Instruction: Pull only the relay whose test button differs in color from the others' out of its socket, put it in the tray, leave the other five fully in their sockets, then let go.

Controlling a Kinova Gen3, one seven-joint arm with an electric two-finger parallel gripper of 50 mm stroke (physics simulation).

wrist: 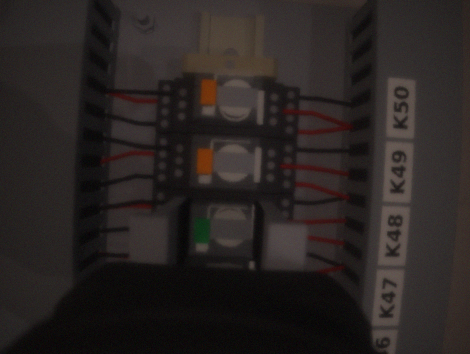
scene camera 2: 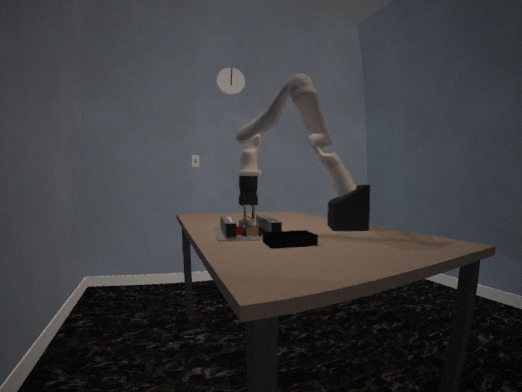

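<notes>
In the wrist view, the relay with the green test button is beside label K48. My gripper is shut on this relay, one finger on each side. It looks in line with its row; whether its pins are fully seated is hidden. Two relays with orange test buttons, one by K50 and one by K49, sit in their sockets. The relays further down are mostly hidden by the gripper body. The black tray stands on the table nearer the camera in the scene view.
Grey slotted wire ducts flank the relay row on both sides. Red and black wires run from the sockets to the ducts. A rail with a beige end stop is above the row. The table carries the panel, tray and arm base.
</notes>
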